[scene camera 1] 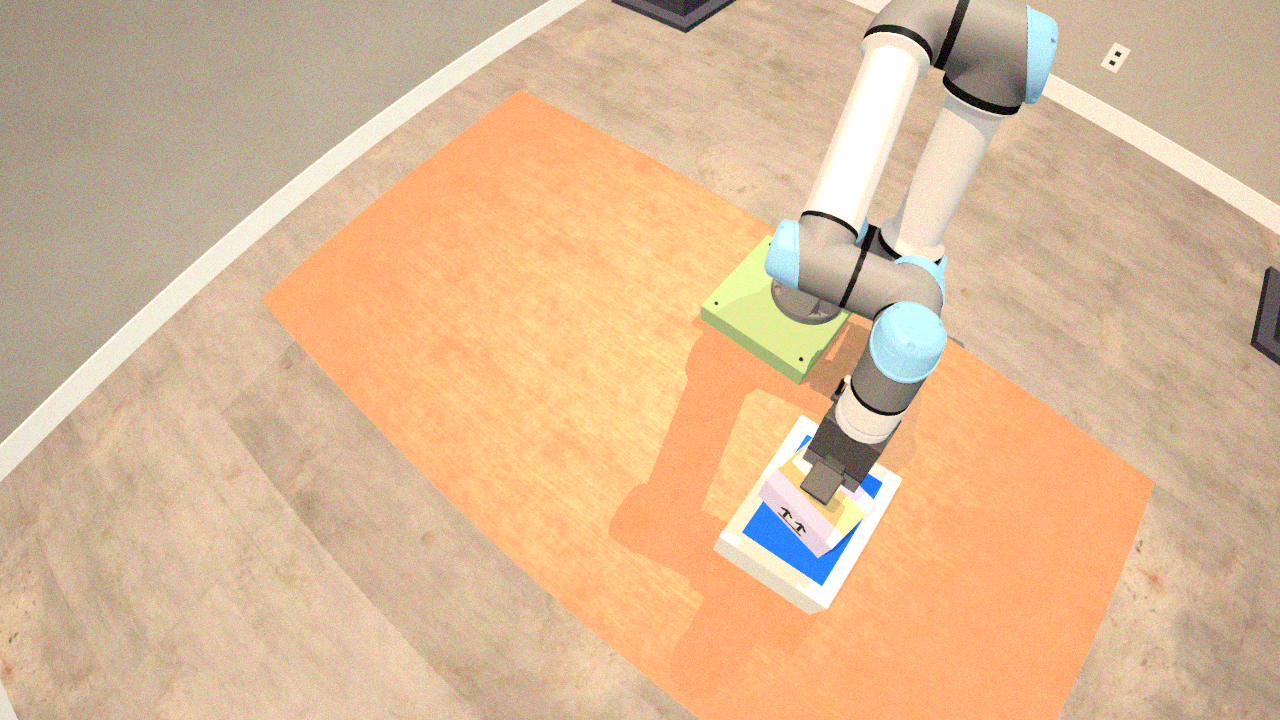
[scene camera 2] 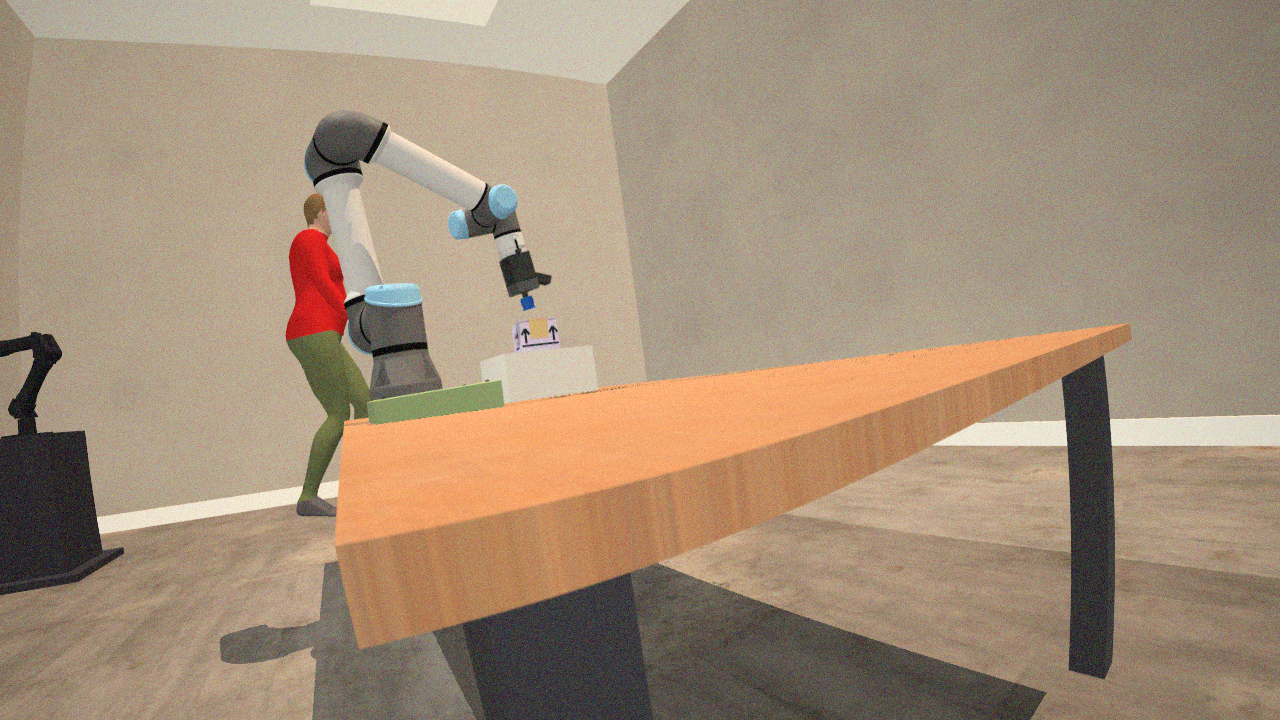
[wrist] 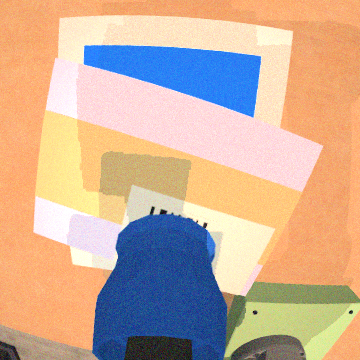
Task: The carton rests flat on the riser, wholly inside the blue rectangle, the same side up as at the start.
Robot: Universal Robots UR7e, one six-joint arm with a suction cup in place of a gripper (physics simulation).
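Frame: origin at the arm's base, x ahead, y left, z up, level; millimetres.
Seen in the pictures: end effector, tool point: (scene camera 2: 529,309) (wrist: 164,253); arm's base, origin of the base link: (scene camera 2: 407,395) (wrist: 266,355).
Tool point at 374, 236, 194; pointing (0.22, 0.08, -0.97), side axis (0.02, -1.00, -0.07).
Observation:
Pixels of each thing's top centre, then the offset from my tool point to it, as dx, dy, dz. Level surfaces: height alone.
- carton, middle of its top: (wrist: 161,194) (scene camera 1: 822,491) (scene camera 2: 533,322) +9, +7, -36
- white riser, middle of its top: (wrist: 162,164) (scene camera 1: 814,507) (scene camera 2: 534,353) +5, +16, -119
- blue rectangle, middle of its top: (wrist: 162,164) (scene camera 1: 814,507) +5, +16, -119
- orange table, its level: dz -239
The carton (scene camera 1: 805,512) (scene camera 2: 537,334) (wrist: 200,130), pinkish white with an orange band, stands on the white riser (scene camera 1: 769,573) (scene camera 2: 546,376) (wrist: 175,30). Its side arrows point up in scene camera 2. It sits turned relative to the blue rectangle (scene camera 1: 783,542) (wrist: 200,70); whether its base is wholly inside cannot be told. My blue suction cup (scene camera 2: 527,304) (wrist: 167,235) hangs tilted a short gap above the carton and holds nothing. In the wrist view the cup covers part of the pale barcode label. The cup is hidden behind the wrist parts in scene camera 1.
My arm's green base plate (scene camera 1: 751,326) (scene camera 2: 438,402) (wrist: 300,320) is beside the riser on the orange table (scene camera 1: 492,268) (scene camera 2: 716,429). A person in red (scene camera 2: 313,286) stands behind the arm. A black arm stands on a dark pedestal (scene camera 2: 44,501) at the left.

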